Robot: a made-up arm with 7 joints. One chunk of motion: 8 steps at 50 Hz.
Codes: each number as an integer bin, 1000 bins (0 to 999) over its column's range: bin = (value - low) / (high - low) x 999, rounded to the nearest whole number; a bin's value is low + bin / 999 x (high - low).
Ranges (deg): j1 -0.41..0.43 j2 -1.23..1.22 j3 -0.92..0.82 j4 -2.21..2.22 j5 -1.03..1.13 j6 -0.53..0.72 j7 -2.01..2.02
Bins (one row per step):
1: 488 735 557 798 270 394 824
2: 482 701 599 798 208 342 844
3: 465 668 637 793 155 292 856
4: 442 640 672 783 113 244 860
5: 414 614 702 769 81 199 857
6: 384 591 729 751 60 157 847
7: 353 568 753 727 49 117 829
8: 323 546 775 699 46 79 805
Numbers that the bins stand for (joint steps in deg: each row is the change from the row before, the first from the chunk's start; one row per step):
1: 0.000 0.573 0.050 1.329 -0.446 -0.037 1.314
2: -0.005 0.489 0.123 1.329 -0.580 -0.102 1.395
3: -0.019 0.408 0.189 1.307 -0.695 -0.165 1.443
4: -0.038 0.340 0.250 1.262 -0.786 -0.225 1.459
5: -0.062 0.276 0.303 1.200 -0.855 -0.281 1.447
6: -0.087 0.219 0.350 1.120 -0.900 -0.334 1.407
7: -0.113 0.163 0.392 1.014 -0.924 -0.384 1.334
8: -0.138 0.109 0.430 0.890 -0.931 -0.431 1.237

